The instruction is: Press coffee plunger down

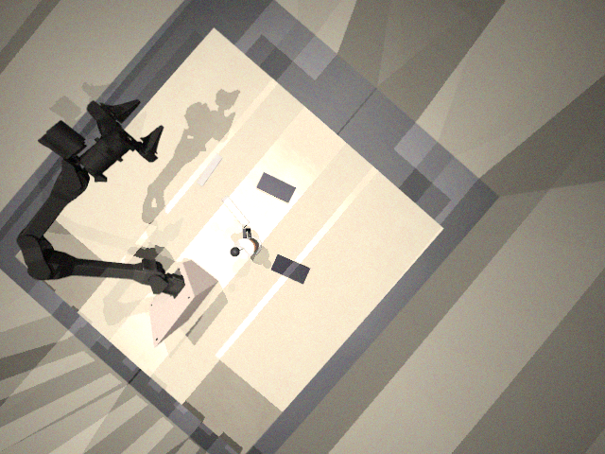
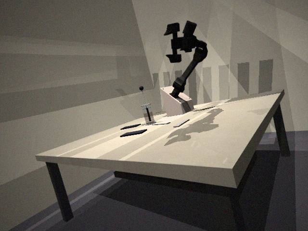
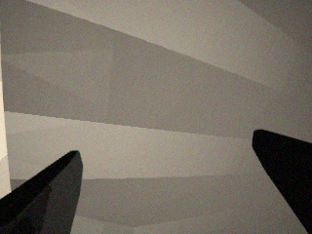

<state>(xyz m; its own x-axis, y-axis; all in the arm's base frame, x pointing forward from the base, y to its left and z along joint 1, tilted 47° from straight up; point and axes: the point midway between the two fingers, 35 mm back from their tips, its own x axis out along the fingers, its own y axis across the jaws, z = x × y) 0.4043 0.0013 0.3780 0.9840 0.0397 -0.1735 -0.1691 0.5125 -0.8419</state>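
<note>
Right now the coffee press is 17 cm behind my gripper tip, 36 cm to the right of it and 28 cm below it.
</note>
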